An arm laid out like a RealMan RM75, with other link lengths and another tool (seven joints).
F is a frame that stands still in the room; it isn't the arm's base.
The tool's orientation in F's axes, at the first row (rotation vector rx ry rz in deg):
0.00 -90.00 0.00
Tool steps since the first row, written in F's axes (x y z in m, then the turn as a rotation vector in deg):
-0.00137 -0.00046 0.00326 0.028 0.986 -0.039
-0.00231 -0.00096 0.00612 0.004 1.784 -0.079
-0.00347 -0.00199 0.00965 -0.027 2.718 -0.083
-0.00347 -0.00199 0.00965 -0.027 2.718 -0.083
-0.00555 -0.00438 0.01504 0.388 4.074 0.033
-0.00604 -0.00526 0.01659 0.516 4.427 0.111
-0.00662 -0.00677 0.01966 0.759 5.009 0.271
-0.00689 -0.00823 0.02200 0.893 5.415 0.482
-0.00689 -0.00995 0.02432 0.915 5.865 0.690
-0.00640 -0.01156 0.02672 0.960 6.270 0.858
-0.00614 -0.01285 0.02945 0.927 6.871 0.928
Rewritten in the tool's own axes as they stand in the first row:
0.00326 -0.00046 0.00137 -0.039 0.986 -0.028
0.00612 -0.00096 0.00231 -0.079 1.784 -0.004
0.00965 -0.00199 0.00347 -0.083 2.718 0.027
0.00965 -0.00199 0.00347 -0.083 2.718 0.027
0.01504 -0.00438 0.00555 0.033 4.074 -0.388
0.01659 -0.00526 0.00604 0.111 4.427 -0.516
0.01966 -0.00677 0.00662 0.271 5.009 -0.759
0.02200 -0.00823 0.00689 0.482 5.415 -0.893
0.02432 -0.00995 0.00689 0.690 5.865 -0.915
0.02672 -0.01156 0.00640 0.858 6.270 -0.960
0.02945 -0.01285 0.00614 0.928 6.871 -0.927

